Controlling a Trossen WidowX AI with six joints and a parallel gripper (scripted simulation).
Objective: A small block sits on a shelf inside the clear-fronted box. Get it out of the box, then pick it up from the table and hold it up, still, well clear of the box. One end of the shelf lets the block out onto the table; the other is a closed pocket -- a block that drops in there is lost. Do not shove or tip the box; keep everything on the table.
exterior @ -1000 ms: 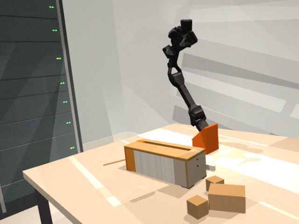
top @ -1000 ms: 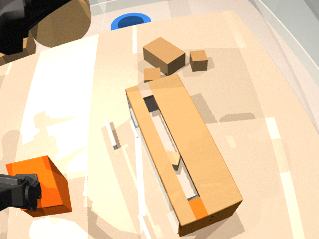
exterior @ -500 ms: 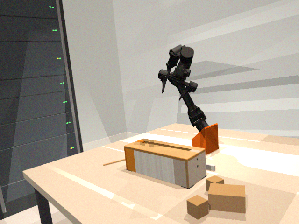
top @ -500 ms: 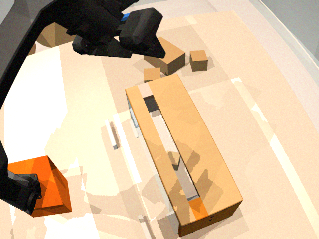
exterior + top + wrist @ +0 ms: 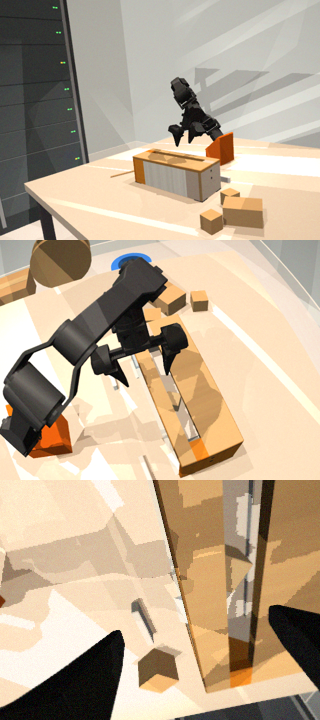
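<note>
My gripper tip is 30 mm short of the long wooden box and 110 mm above it. The rest, counted from my gripper tip: tan block: 50 mm ahead, 20 mm to the right, 80 mm below; thin wooden stick: 150 mm ahead, 300 mm to the right, 170 mm below.
</note>
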